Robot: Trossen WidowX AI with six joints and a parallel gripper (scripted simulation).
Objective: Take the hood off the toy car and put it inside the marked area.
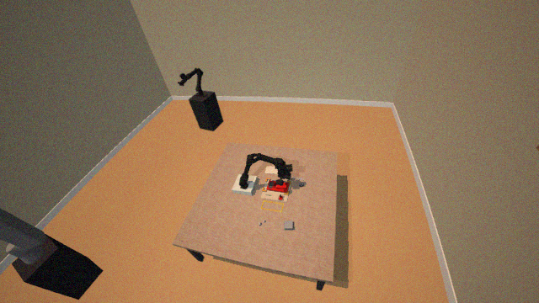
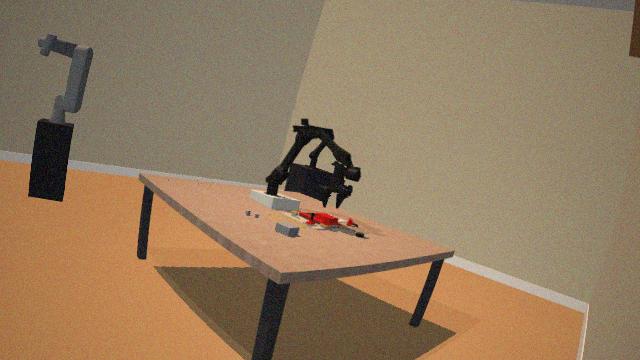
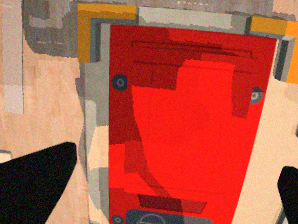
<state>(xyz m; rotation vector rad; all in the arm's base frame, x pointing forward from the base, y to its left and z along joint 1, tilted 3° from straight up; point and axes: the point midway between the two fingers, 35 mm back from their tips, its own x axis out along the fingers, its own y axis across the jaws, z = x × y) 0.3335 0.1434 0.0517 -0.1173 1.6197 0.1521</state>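
The red hood lies 5 cm below my gripper tip. From my gripper tip the other things lie so: beige sheet: 18 cm behind, 18 cm to the left, 9 cm below.
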